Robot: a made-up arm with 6 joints.
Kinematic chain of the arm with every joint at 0, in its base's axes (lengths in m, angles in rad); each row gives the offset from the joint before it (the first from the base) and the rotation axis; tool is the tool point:
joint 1: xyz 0 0 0.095 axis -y
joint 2: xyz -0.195 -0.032 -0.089 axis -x
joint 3: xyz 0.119 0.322 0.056 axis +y
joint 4: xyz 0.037 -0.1 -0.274 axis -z
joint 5: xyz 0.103 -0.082 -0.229 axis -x
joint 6: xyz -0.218 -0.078 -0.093 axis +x
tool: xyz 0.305 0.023 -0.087
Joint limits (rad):
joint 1: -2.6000..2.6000
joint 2: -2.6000..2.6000
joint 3: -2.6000..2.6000
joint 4: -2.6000..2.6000
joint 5: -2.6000..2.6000
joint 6: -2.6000..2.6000
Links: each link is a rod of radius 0.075 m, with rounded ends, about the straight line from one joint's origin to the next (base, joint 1, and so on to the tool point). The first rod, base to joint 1, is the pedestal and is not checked.
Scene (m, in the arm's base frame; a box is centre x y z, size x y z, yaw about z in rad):
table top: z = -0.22
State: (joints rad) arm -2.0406 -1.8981 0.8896 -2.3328 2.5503 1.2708
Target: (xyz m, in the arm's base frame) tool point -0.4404 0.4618 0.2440
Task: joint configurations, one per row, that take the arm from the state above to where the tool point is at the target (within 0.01 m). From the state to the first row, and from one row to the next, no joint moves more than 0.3 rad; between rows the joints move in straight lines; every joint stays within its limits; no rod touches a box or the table.
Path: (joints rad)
1: -1.9463 -1.6030 0.8307 -2.2526 2.5203 1.2822
2: -1.8520 -1.3079 0.7717 -2.1725 2.4903 1.2936
3: -1.7577 -1.0128 0.7128 -2.0923 2.4604 1.3050
4: -1.6634 -0.7177 0.6539 -2.0122 2.4304 1.3164
5: -1.5691 -0.4226 0.5949 -1.9320 2.4004 1.3278
6: -1.4749 -0.1275 0.5360 -1.8519 2.3704 1.3392

